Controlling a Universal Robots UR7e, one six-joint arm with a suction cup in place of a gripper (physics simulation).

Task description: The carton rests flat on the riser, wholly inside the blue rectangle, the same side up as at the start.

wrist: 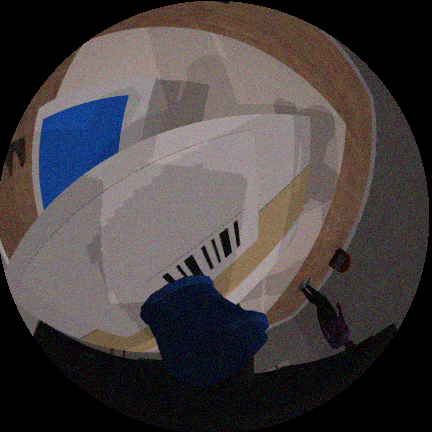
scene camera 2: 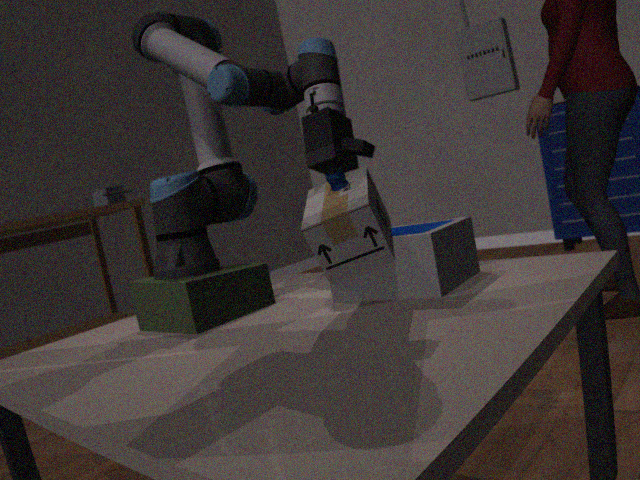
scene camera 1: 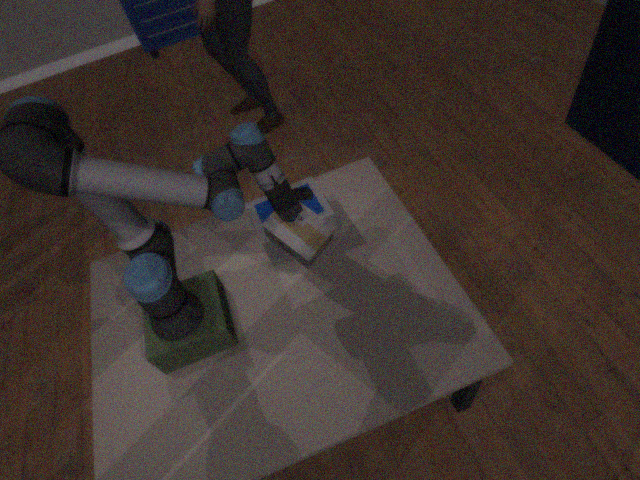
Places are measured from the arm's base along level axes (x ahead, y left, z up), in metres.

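Where they show: hand at its tool point: (wrist: 228, 273) (scene camera 2: 336, 192) (scene camera 1: 295, 223); arm's base at its link origin: (scene camera 2: 187, 274) (scene camera 1: 178, 317).
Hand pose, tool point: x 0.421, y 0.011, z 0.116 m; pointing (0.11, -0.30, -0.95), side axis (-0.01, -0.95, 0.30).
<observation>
Things, the pixels of their top centre, and the offset from my tool point. Level surfaces: height alone.
- white riser at its top centre: (wrist: 68, 185) (scene camera 2: 397, 231) (scene camera 1: 288, 208) dx +0.031, dy +0.163, dz -0.104 m
- blue rectangle at its top centre: (wrist: 68, 185) (scene camera 2: 397, 231) (scene camera 1: 288, 208) dx +0.031, dy +0.163, dz -0.104 m
- pale table at its surface level: dz -0.225 m
The white carton (scene camera 1: 315, 235) (scene camera 2: 356, 281) (wrist: 175, 200) hangs tilted from my suction gripper (scene camera 1: 293, 215) (scene camera 2: 337, 180) (wrist: 200, 320), whose blue cup touches its taped top. The black arrows on its side point upward, leaning with the carton. The white riser (scene camera 2: 419, 266) stands on the table. In scene camera 2 the carton covers the riser's left part; in scene camera 1 it overlaps the riser's near part. The blue rectangle (scene camera 1: 312, 203) (scene camera 2: 421, 227) (wrist: 82, 145) on the riser's top is partly hidden by carton and gripper. The gap between carton and riser cannot be judged.
The arm stands on a green block (scene camera 1: 193, 353) (scene camera 2: 230, 297) on the pale table (scene camera 1: 320, 377) (scene camera 2: 465, 351). A person (scene camera 1: 237, 56) (scene camera 2: 589, 62) stands behind the table near a blue cabinet (scene camera 1: 170, 28) (scene camera 2: 558, 170). Shadows fall across the tabletop.
</observation>
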